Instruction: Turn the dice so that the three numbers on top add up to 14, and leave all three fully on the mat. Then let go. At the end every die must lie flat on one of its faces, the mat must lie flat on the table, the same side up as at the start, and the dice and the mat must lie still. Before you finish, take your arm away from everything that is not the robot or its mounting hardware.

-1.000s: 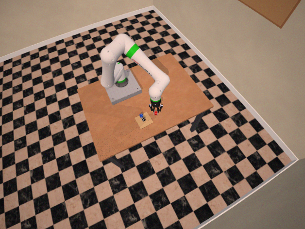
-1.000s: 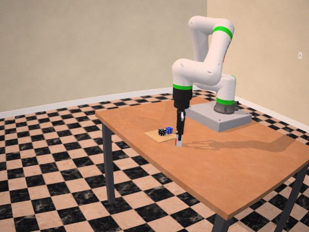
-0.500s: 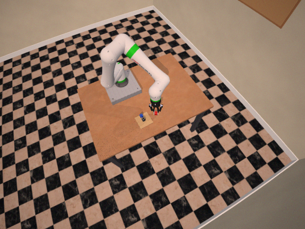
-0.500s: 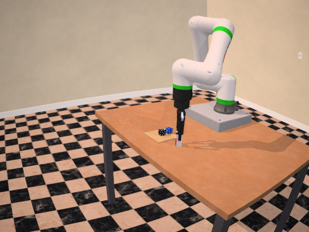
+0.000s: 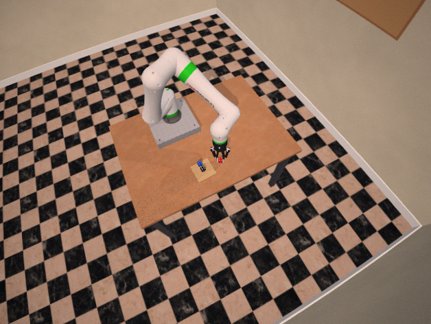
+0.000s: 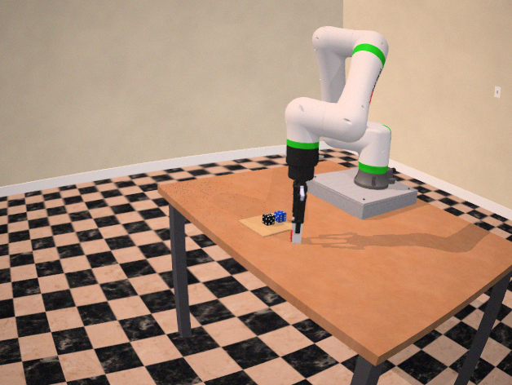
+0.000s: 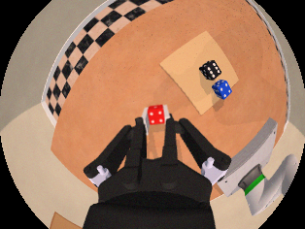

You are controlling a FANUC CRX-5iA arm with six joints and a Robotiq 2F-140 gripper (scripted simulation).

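My gripper is now 14 cm to the left of the black die, 2 cm above it and 1 cm past it. Also, from my hand: blue die: 14 cm to the right, 5 cm behind, 2 cm below; then tan mat: 14 cm to the right, 3 cm below, 1 cm behind; then red die: 2 cm below.
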